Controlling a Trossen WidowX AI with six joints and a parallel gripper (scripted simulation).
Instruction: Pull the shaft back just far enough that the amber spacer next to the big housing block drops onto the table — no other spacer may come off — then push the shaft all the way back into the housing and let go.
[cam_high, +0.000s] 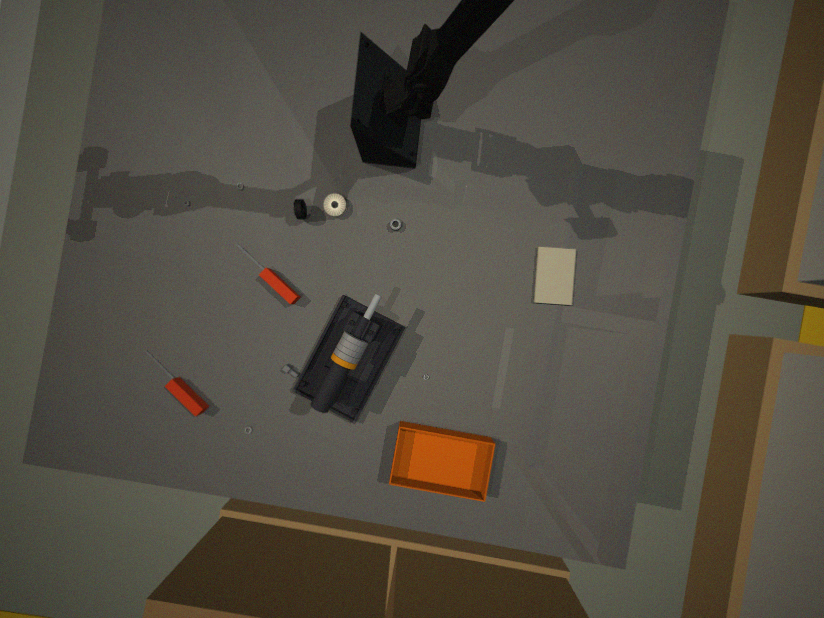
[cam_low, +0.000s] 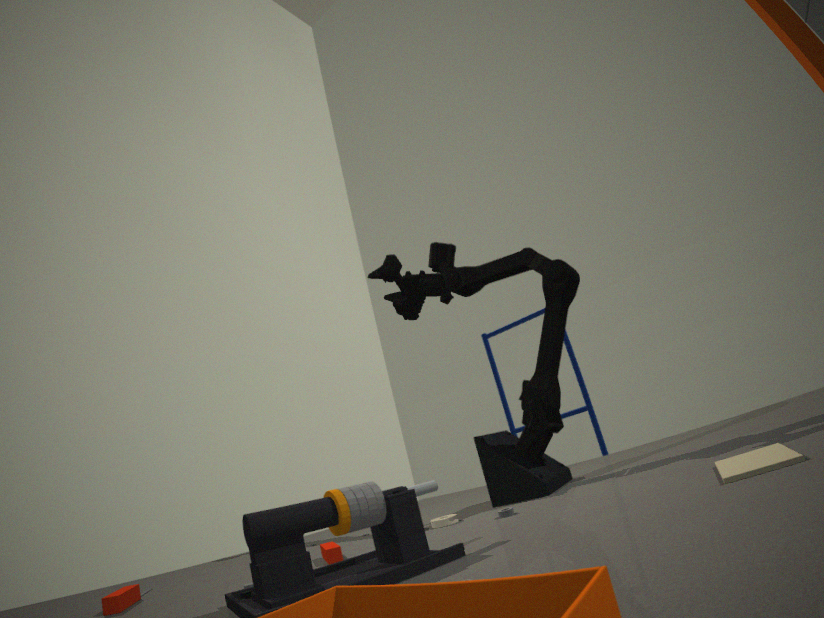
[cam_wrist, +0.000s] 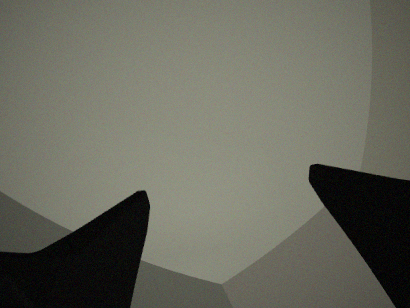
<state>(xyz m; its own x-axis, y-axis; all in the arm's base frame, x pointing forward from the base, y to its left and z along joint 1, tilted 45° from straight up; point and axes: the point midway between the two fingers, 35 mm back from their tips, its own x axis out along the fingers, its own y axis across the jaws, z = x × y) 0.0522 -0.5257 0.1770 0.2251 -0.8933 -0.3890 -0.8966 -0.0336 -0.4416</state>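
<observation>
Now: the shaft 450 mm ahead of my gripper tip, 310 mm to the left of it and 510 mm below it. From my gripper tip the other things lie so: beige plate 240 mm ahead, 680 mm to the left, 590 mm below; black ring 220 mm ahead, 130 mm to the left, 570 mm below; amber spacer 500 mm ahead, 290 mm to the left, 510 mm below.
</observation>
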